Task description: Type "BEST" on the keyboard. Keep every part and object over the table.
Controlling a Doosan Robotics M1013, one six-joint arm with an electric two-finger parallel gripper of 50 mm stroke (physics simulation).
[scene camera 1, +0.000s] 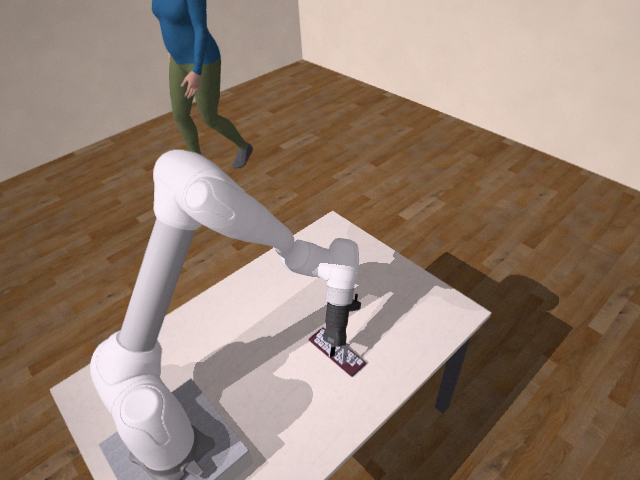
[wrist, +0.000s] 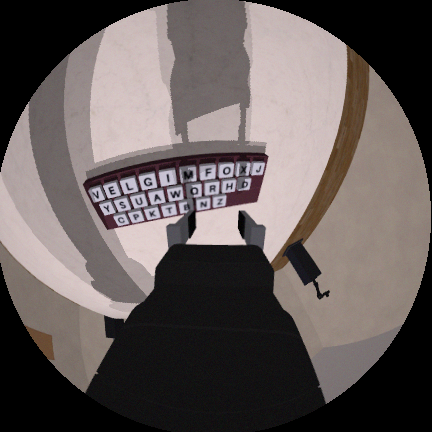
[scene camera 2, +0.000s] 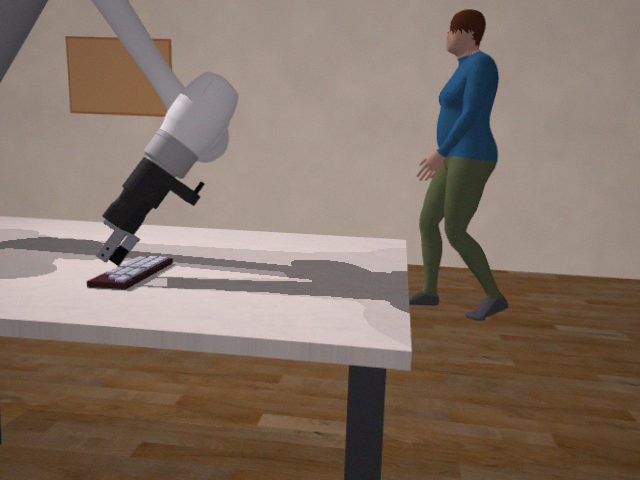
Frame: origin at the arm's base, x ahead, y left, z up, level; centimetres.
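Where they show: gripper, between the fingertips: (scene camera 1: 337,359) (wrist: 216,218) (scene camera 2: 107,261); arm's base, origin of its link: (scene camera 1: 172,450).
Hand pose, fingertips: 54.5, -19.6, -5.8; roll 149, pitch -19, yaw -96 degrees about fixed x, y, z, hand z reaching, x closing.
Each offset is from my fingertips to the top centre of the thing, as dx, dy, dz. "spot": to the spot under its first point.
The dark red keyboard @(spot: +0.5, -6.2, -2.1) (scene camera 1: 353,370) (scene camera 2: 105,282) (wrist: 245,197) lies flat on the table, with white lettered keys in three rows. In the wrist view, the E key @(+7.1, +9.8, -1.6) (wrist: 111,190) is in the top row, the S key @(+5.0, +9.7, -1.6) (wrist: 122,205) in the middle row, and the T key @(+2.1, +5.0, -1.6) (wrist: 169,210) and B key @(+1.8, +3.0, -1.6) (wrist: 185,207) in the bottom row. My gripper (scene camera 1: 339,354) (scene camera 2: 110,256) (wrist: 216,218) is open and empty, tilted, low by the keyboard's bottom-row side. Its left finger in the wrist view overlaps the B key's lower right corner; whether it touches cannot be told.
The pale table (scene camera 1: 217,320) (scene camera 2: 258,339) (wrist: 300,100) carries shadows of the arm. The arm's grey base plate (scene camera 1: 114,455) is at the table's near left end in scene camera 1. A person in a blue top (scene camera 1: 187,41) (scene camera 2: 469,113) stands on the floor beyond the table.
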